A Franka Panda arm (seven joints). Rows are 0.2 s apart.
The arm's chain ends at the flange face. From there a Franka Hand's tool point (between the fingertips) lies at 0.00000 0.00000 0.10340 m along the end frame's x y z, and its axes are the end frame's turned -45 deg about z.
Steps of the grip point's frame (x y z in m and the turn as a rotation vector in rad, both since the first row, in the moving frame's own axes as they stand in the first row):
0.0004, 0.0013, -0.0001, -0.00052, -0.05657, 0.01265
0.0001, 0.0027, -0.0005, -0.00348, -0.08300, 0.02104
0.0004, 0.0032, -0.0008, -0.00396, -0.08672, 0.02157
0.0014, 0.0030, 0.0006, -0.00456, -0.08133, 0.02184
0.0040, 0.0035, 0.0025, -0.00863, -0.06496, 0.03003
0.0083, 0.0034, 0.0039, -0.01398, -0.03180, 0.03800
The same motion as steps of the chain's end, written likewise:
0.0053, -0.0035, 0.0001, -0.04037, -0.03963, 0.01265
0.0079, -0.0044, -0.0001, -0.06115, -0.05623, 0.02104
0.0087, -0.0046, -0.0004, -0.06412, -0.05852, 0.02157
0.0088, -0.0051, 0.0009, -0.06073, -0.05428, 0.02184
0.0095, -0.0057, 0.0027, -0.05204, -0.03983, 0.03003
0.0096, -0.0068, 0.0040, -0.03237, -0.01260, 0.03800

